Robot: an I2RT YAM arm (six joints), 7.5 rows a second.
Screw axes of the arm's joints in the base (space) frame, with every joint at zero. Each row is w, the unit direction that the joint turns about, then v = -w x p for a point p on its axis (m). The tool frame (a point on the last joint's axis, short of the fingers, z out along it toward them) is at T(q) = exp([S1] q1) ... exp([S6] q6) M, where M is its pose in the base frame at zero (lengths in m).
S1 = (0, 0, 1, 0.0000, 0.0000, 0.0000)
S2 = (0, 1, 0, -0.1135, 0.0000, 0.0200)
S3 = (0, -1, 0, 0.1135, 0.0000, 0.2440)
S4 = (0, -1, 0, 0.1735, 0.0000, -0.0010)
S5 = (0, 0, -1, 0.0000, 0.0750, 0.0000)
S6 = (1, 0, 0, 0.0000, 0.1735, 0.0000)
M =
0 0 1 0.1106
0 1 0 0.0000
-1 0 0 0.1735
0 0 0 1
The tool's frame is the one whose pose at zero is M.
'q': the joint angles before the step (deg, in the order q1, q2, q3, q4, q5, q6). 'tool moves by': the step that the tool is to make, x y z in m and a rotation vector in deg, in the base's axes. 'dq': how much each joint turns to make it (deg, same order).
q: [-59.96, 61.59, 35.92, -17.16, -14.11, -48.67]
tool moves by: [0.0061, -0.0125, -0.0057, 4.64, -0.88, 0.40]
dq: [-0.66, 5.11, 2.31, -0.39, -2.90, 1.50]
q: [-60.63, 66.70, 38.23, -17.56, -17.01, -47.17]
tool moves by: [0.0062, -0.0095, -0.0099, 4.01, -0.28, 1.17]
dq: [-0.18, 4.68, 1.39, 0.10, -2.54, 0.52]
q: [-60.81, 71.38, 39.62, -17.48, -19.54, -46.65]
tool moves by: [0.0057, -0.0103, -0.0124, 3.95, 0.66, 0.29]
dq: [-0.18, 5.09, 1.49, -0.01, -1.34, 0.51]
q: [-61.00, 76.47, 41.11, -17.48, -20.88, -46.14]
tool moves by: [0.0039, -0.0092, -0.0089, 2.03, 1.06, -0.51]
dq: [-0.21, 3.86, 1.38, 0.29, 0.14, 0.29]
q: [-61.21, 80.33, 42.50, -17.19, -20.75, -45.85]
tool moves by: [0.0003, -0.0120, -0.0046, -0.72, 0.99, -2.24]
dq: [-0.93, 2.82, 1.19, 1.92, 1.75, 0.40]
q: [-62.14, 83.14, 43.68, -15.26, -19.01, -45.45]
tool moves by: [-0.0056, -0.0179, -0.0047, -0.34, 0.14, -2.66]
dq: [-2.59, 3.44, 1.84, 1.81, 0.27, -0.11]
